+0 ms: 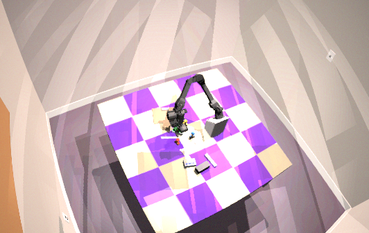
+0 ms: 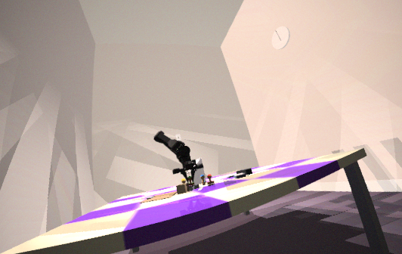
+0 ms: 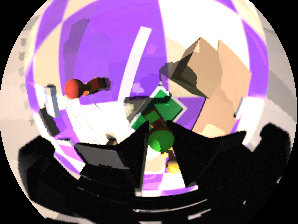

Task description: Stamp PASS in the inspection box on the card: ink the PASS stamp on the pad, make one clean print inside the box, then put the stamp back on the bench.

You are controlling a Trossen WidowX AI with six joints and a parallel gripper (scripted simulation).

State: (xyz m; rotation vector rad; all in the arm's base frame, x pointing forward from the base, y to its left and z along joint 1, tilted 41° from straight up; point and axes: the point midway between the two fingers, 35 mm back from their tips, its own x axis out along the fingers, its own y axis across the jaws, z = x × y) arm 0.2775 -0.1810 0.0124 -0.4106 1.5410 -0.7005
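Right now my gripper tip is 3 cm above the green ink pad. Round my gripper tip: yellow-knobbed stamp: 8 cm behind, 2 cm to the right, 2 cm below; then white card: 4 cm ahead, 19 cm to the left, 4 cm below; then brown block: 6 cm ahead, 7 cm to the right, 1 cm below.
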